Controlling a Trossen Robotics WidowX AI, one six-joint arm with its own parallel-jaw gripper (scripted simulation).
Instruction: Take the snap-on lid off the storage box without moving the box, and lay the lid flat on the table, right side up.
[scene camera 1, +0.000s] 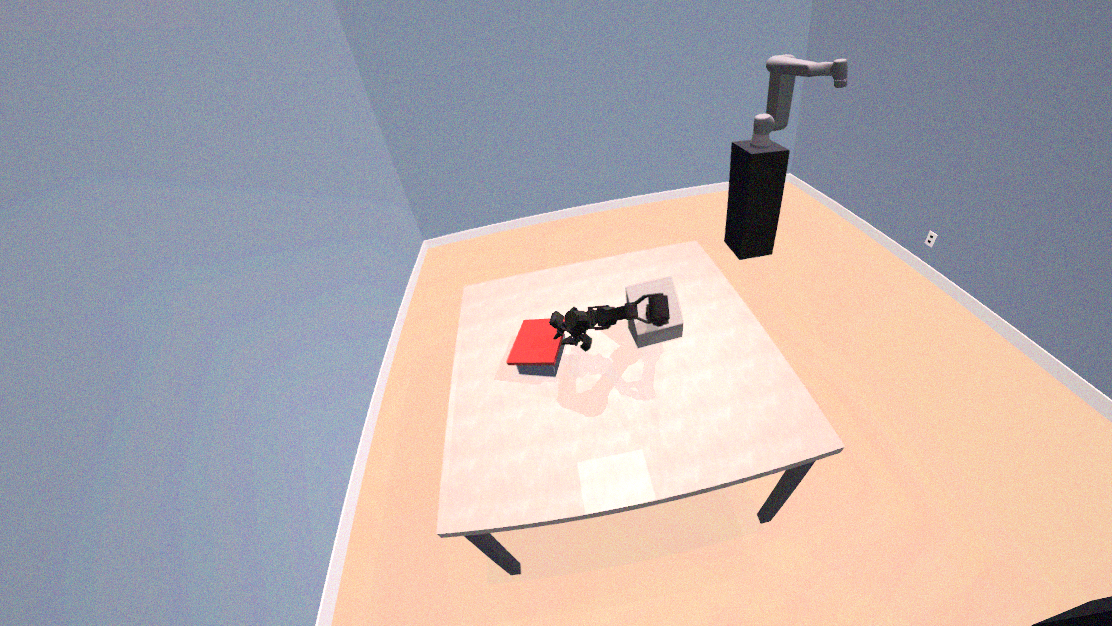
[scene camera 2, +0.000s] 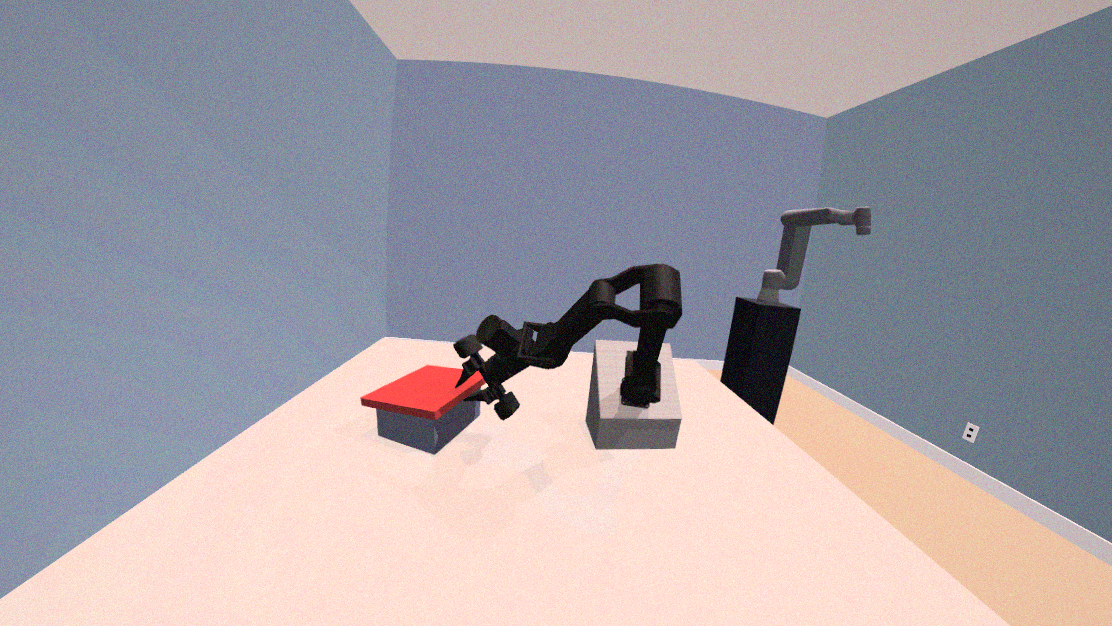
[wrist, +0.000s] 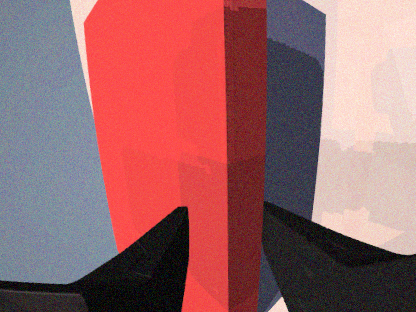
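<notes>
Scene camera 2 gives me my gripper (scene camera 2: 460, 393), along with a red lid (scene camera 2: 428, 392) and a storage box (scene camera 2: 431, 436). From scene camera 1 I see the lid (scene camera 1: 534, 346), and my gripper (scene camera 1: 557, 341) is there too. The wrist view has my gripper (wrist: 222, 214) in it, together with the lid (wrist: 179, 102) and the box (wrist: 295, 43).
</notes>
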